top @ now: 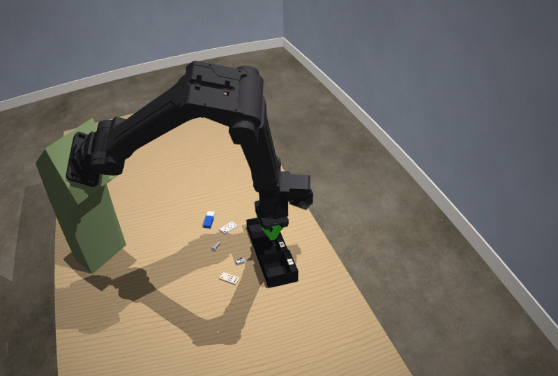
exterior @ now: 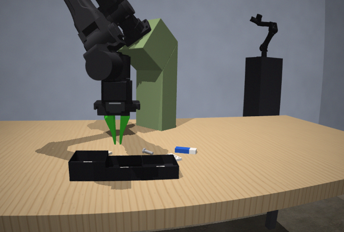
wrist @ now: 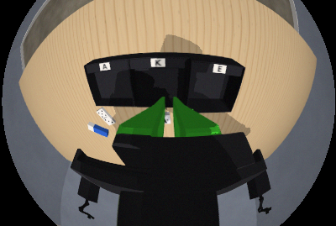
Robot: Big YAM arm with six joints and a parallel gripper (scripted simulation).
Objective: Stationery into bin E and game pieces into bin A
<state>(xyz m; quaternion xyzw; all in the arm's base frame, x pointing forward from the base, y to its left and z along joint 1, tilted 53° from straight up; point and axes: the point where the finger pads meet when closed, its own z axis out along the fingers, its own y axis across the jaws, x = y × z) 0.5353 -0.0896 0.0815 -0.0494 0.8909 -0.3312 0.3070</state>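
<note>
Now: hand 6 cm above the joined black bins and 2 cm to the right of it. Round my hand: grey bolt (14 cm behind, 10 cm to the left, 8 cm below); then white domino (14 cm behind, 8 cm below, 3 cm to the right); then blue-and-white eraser (22 cm to the left, 12 cm behind, 8 cm below).
</note>
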